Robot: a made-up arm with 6 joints. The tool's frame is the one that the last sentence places.
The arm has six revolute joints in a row. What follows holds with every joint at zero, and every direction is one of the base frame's.
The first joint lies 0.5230 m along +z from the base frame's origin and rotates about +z.
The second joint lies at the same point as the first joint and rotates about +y.
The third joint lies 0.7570 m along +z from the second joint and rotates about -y.
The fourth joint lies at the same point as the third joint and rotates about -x.
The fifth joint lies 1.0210 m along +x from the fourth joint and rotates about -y.
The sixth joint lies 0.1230 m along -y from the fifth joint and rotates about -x.
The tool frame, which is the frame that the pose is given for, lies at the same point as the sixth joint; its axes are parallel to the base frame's.
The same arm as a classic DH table. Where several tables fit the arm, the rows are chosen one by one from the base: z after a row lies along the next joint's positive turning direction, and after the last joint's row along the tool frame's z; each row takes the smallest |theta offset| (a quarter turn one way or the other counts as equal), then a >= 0, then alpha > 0; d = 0 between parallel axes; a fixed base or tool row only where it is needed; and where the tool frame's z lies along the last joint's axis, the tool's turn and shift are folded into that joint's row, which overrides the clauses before.
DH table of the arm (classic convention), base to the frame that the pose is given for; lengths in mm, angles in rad. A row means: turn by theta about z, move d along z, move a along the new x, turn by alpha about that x. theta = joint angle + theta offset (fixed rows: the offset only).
joint 1: theta offset 0  d 523  a 0  alpha -1.5708
joint 2: theta offset -1.5708  d 0  a 757  alpha 3.1416
joint 3: theta offset 0  d 0  a 0  alpha -1.5708
joint 4: theta offset 0  d -1021  a 0  alpha 1.5708
joint 5: theta offset 0  d 123  a 0  alpha -1.5708
joint 6: theta offset 1.5708  d 0  a 0  alpha 1.5708
tool (fixed): theta offset -1.5708  d 0  a 0  alpha 0

